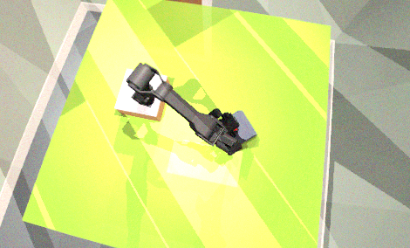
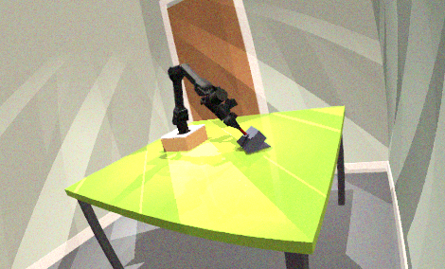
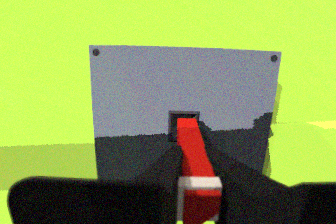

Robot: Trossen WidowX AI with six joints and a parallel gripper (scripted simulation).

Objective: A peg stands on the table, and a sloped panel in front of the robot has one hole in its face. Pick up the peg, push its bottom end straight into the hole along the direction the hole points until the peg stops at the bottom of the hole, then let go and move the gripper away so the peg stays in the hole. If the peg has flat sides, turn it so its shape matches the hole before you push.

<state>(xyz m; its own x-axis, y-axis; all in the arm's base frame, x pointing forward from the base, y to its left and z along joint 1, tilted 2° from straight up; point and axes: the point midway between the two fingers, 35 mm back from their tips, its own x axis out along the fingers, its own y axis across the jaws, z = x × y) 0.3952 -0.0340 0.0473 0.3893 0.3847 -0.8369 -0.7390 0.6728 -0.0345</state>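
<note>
My gripper tip is 10 mm to the left of the red peg, 10 mm below it and 10 mm past it. From my gripper tip the other things lie so: sloped panel: 70 mm below, 30 mm to the left, 30 mm ahead.
</note>
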